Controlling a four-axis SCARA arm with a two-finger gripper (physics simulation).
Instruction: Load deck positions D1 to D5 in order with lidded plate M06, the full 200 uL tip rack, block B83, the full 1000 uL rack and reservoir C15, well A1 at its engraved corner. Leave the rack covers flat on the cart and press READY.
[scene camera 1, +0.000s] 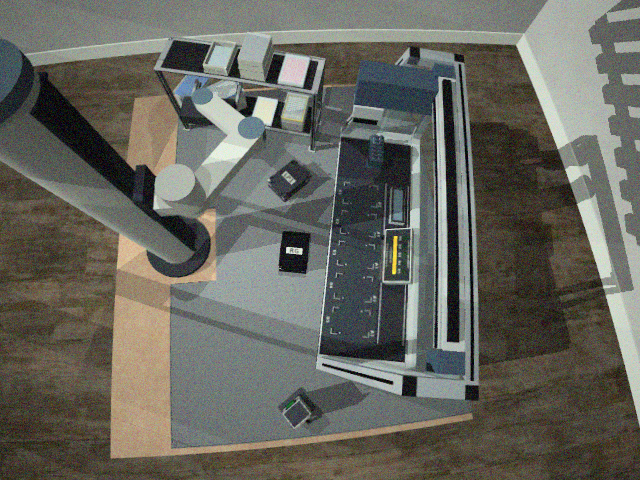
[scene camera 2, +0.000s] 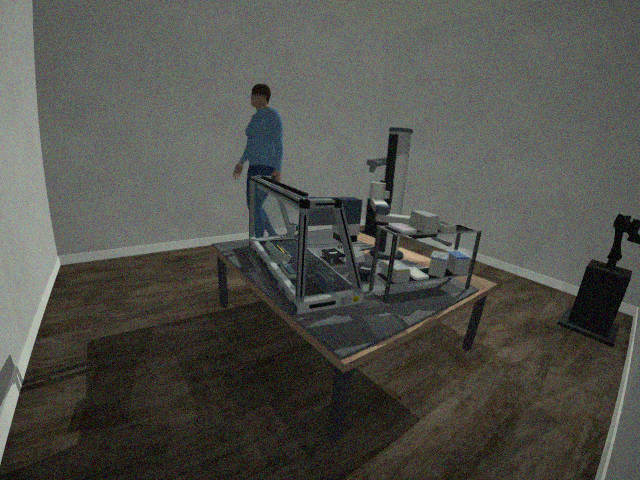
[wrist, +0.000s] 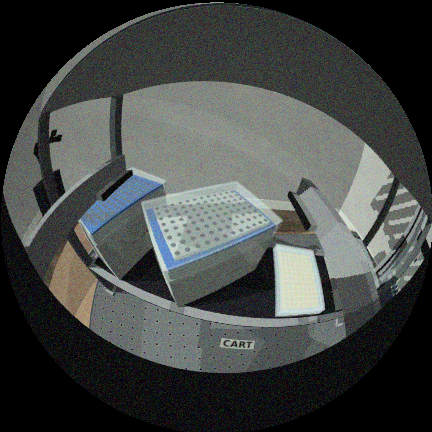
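My gripper (wrist: 208, 168) is open, its two fingers spread on either side of a blue-rimmed tip rack (wrist: 212, 220) under a clear cover; the rack stands askew on the cart's lower shelf. A second blue-rimmed rack (wrist: 120, 205) (scene camera 1: 190, 85) stands left of it. A pale yellow plate (wrist: 298, 280) (scene camera 1: 265, 110) lies to the right. A yellow-rimmed rack (scene camera 1: 295, 111) stands at the shelf's right end. The cart (scene camera 1: 313, 124) (wrist: 150, 325) has a box (scene camera 1: 219, 57), a grey stack (scene camera 1: 254, 55) and a pink plate (scene camera 1: 294, 70) on top. The deck (scene camera 1: 354, 258) shows bare corner marks.
Black boxes marked RG (scene camera 1: 293, 260) and EPT (scene camera 1: 289, 179) lie between arm and deck. A blue block (scene camera 1: 376, 149) stands at the deck's far end. A small screen device (scene camera 1: 297, 411) stands near the table's front. A person (scene camera 2: 264, 139) stands behind the frame enclosure (scene camera 2: 302, 248).
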